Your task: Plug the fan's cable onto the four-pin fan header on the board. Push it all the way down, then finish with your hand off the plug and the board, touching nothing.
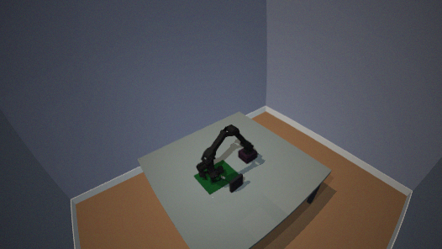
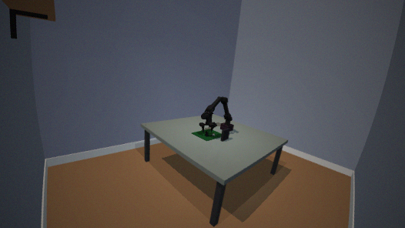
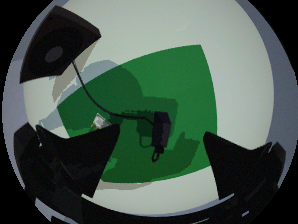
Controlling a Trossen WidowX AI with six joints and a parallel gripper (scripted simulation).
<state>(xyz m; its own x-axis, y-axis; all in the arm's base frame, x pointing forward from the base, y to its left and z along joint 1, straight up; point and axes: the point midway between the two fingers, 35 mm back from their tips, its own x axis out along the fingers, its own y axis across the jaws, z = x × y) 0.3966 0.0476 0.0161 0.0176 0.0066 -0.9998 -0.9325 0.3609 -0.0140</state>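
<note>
Now: the dark plug 10 mm to the right of my gripper tip and 30 mm below it. The rest, counted from my gripper tip: black square fan: 110 mm behind, 150 mm to the left, 10 mm above; green board: 60 mm behind, 40 mm to the right, 60 mm below.
</note>
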